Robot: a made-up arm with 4 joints.
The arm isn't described. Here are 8 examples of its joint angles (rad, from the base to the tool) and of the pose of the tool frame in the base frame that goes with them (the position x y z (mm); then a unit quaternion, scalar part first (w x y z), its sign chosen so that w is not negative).
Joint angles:
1: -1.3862 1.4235 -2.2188 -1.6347
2: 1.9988 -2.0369 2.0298 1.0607
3: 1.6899 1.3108 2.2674 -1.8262
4: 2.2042 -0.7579 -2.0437 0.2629
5: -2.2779 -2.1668 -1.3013 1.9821
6: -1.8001 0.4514 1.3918 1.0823
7: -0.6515 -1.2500 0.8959 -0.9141
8: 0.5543 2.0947 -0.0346 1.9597
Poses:
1: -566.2 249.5 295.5 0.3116 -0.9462 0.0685 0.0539
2: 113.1 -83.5 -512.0 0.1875 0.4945 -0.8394 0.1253
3: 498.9 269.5 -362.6 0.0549 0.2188 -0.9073 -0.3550
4: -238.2 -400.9 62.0 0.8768 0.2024 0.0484 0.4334
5: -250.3 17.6 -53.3 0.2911 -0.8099 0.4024 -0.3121
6: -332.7 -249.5 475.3 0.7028 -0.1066 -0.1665 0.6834
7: 240.6 230.3 235.1 0.5419 -0.4192 -0.0960 -0.7221
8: 290.8 -134.9 -24.0 0.4779 0.5684 -0.6167 0.2611
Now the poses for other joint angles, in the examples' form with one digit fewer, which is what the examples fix.
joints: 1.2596 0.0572 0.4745 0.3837
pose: 453 -99 175 0.637 0.171 0.743 0.113
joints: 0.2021 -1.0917 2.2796 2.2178
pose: 333 -455 164 0.524 0.606 0.596 0.049
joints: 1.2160 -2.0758 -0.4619 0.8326
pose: 259 -42 270 0.173 -0.451 0.404 0.777
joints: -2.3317 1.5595 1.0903 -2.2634
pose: -765 26 67 0.876 0.333 -0.265 -0.228
